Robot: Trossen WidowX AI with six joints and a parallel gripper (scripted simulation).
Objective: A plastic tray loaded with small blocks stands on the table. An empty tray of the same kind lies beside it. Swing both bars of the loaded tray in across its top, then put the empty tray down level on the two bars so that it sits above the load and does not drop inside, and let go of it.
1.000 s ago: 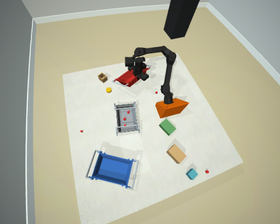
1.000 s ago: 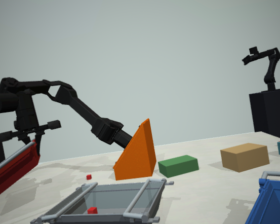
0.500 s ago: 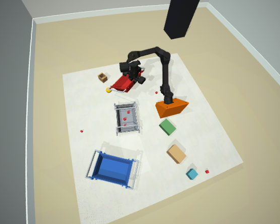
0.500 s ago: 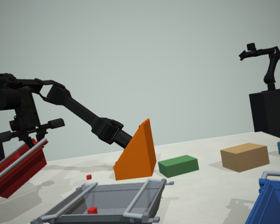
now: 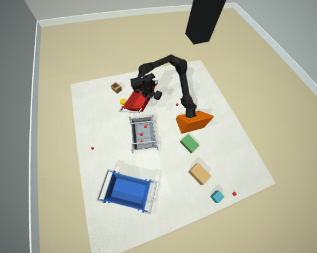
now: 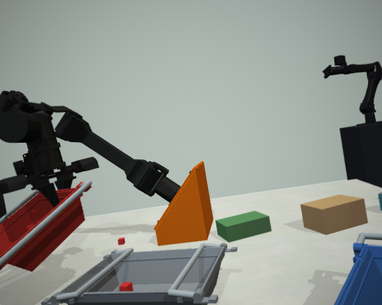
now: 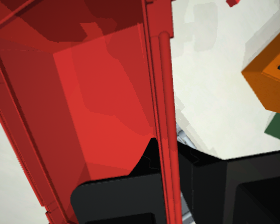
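Now: the red tray 5 cm to the right of my gripper tip and 5 cm ahead of it. The rest, counted from my gripper tip: green block 38 cm to the left, 19 cm behind, 14 cm below; then brown box 30 cm to the right, 18 cm ahead, 14 cm below; then yellow disc 16 cm ahead, 15 cm to the right, 15 cm below.
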